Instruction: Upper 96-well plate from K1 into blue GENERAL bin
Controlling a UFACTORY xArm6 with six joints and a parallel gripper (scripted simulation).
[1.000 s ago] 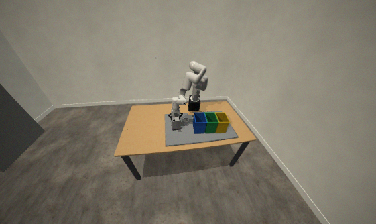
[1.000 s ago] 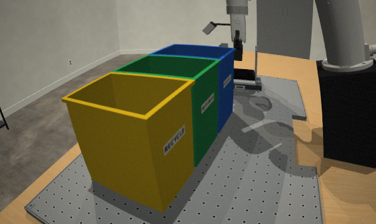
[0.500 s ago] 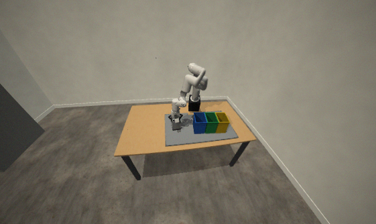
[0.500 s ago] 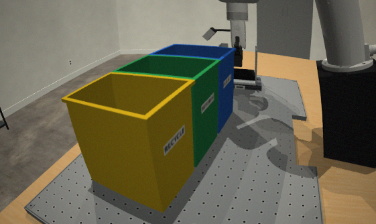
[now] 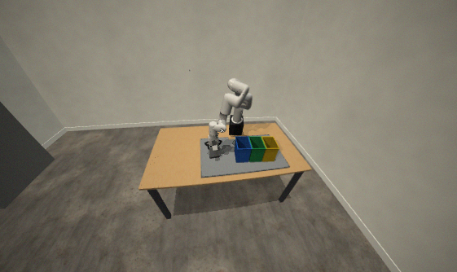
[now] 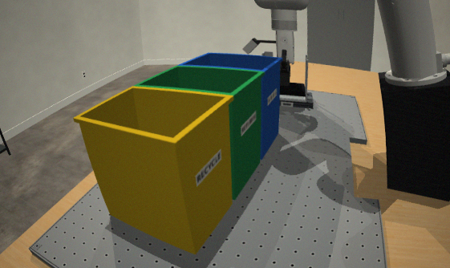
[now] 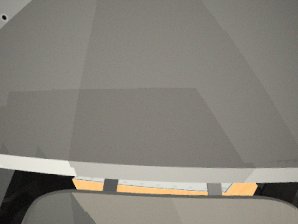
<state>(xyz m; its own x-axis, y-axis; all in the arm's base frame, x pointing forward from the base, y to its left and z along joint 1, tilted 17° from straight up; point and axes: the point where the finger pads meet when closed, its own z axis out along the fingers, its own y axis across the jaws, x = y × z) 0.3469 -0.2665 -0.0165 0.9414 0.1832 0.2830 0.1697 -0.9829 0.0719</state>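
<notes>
Now: the black 96-well plate 3 cm below my hand. From my hand the other things lie so: blue bin 5 cm ahead, 27 cm to the left, 2 cm above; then pale plate 5 cm below; then green bin 5 cm ahead, 40 cm to the left, 2 cm above.
</notes>
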